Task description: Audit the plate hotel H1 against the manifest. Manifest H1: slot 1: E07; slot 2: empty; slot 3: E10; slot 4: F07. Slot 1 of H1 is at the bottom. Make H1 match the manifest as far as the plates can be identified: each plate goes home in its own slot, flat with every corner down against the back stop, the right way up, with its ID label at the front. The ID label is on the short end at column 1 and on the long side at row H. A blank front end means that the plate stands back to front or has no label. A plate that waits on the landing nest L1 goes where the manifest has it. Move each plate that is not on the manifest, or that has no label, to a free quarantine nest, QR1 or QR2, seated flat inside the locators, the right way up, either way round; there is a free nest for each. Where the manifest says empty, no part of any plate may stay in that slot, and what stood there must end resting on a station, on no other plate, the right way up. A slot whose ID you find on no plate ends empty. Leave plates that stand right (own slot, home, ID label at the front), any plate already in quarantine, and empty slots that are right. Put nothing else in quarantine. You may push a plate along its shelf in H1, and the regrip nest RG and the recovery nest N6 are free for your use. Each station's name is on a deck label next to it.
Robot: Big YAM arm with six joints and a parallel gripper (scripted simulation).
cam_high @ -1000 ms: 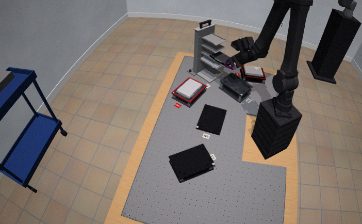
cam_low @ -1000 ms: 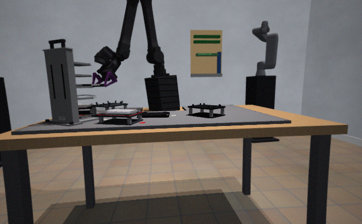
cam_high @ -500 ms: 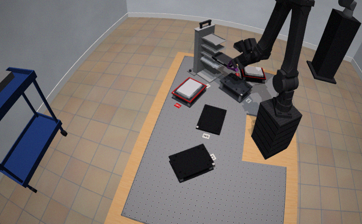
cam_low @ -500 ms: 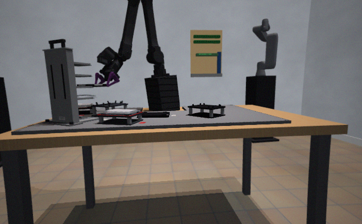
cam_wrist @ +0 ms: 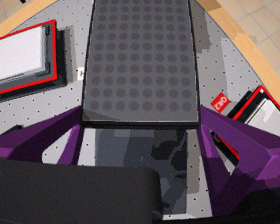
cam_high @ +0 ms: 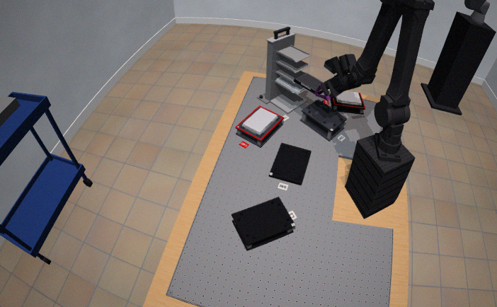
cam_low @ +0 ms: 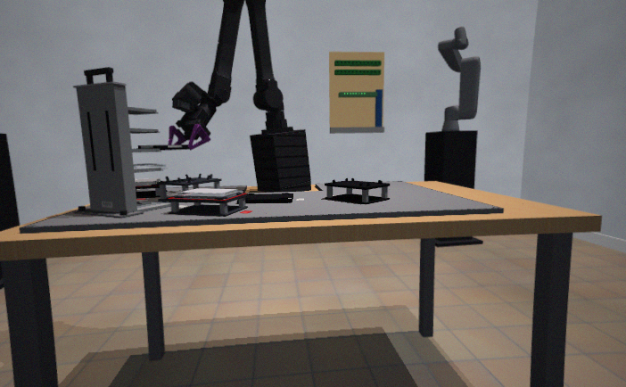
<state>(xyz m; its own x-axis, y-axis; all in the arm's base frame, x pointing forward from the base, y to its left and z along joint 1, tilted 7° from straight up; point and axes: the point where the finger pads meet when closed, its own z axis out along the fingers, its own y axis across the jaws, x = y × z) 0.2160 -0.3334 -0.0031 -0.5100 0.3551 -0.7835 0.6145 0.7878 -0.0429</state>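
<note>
Right now the dark plate is 40 mm ahead of my hand and 40 mm to the right of it. From my hand the other things lie so: RG label: 110 mm behind, 80 mm to the left, 170 mm below; H1 deck label: 140 mm ahead, 10 mm to the left, 170 mm below; regrip nest: 30 mm behind, 20 mm to the left, 110 mm below.
</note>
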